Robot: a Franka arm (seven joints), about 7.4 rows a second.
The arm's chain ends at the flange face. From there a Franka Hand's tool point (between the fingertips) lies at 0.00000 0.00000 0.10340 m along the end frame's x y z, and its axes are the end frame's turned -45 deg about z.
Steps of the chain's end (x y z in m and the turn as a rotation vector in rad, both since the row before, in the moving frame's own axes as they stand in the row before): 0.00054 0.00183 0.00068 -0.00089 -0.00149 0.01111; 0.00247 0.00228 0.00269 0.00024 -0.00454 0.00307; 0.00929 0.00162 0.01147 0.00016 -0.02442 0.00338; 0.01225 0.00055 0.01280 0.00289 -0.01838 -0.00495; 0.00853 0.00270 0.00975 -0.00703 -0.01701 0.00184; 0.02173 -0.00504 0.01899 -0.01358 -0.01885 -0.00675; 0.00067 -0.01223 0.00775 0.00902 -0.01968 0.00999; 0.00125 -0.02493 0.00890 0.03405 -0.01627 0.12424; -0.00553 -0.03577 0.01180 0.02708 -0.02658 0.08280; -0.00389 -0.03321 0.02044 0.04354 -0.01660 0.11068
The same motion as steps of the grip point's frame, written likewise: -0.00109 0.00163 0.00068 0.00042 -0.00168 0.01111; -0.00018 0.00301 0.00269 0.00338 -0.00304 0.00307; 0.00365 0.00591 0.01144 0.01738 -0.01715 0.00338; 0.00714 0.00750 0.01278 0.01504 -0.01095 -0.00495; 0.00237 0.00721 0.00973 0.00706 -0.01700 0.00184; 0.01656 0.01142 0.01896 0.00373 -0.02293 -0.00675; 0.00835 -0.01028 0.00773 0.02029 -0.00754 0.00999; 0.02004 -0.02033 0.00883 0.03558 0.01257 0.12424; 0.02158 -0.03312 0.01173 0.03794 0.00035 0.08280; 0.02294 -0.03051 0.02033 0.04253 0.01905 0.11068
